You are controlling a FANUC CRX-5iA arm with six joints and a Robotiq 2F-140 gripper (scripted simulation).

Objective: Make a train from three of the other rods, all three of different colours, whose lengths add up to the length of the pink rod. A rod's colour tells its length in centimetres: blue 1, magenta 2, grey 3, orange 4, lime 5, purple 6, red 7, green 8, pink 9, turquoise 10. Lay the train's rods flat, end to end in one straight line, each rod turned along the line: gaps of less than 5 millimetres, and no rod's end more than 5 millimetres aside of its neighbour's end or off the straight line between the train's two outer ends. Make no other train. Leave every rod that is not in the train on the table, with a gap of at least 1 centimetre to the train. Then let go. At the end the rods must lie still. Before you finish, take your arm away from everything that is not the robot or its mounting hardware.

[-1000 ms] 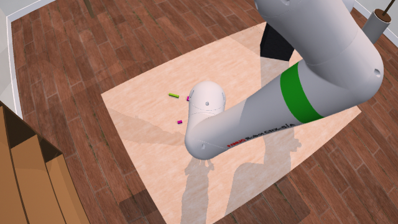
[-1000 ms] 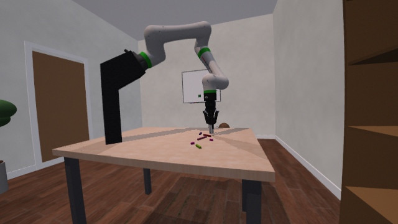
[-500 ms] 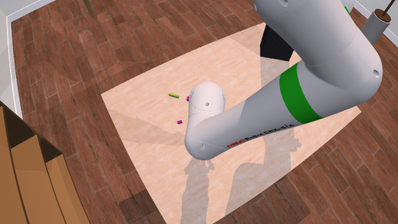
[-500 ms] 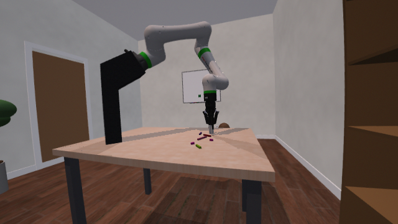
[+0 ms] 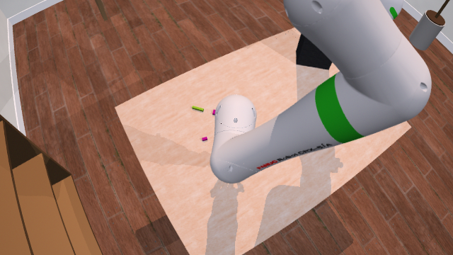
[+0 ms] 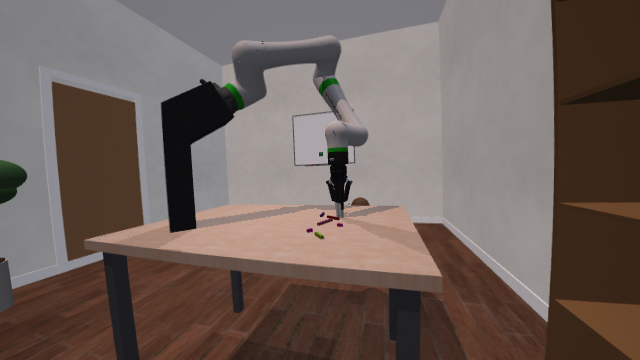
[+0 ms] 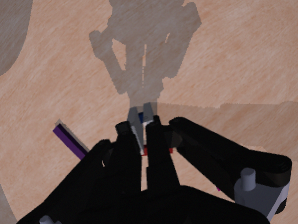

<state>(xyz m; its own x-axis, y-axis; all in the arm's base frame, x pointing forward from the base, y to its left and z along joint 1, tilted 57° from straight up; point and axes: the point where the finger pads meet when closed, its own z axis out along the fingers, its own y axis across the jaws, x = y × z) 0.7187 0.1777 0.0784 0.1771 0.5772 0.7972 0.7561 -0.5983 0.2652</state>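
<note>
Now: hand 30 mm above the blue rod. Also, from my hand: red rod 40 mm to the right, 30 mm below, 20 mm behind; then purple rod 90 mm behind, 30 mm below, 10 mm to the left; then pink rod 110 mm to the right, 30 mm below, 30 mm behind.
</note>
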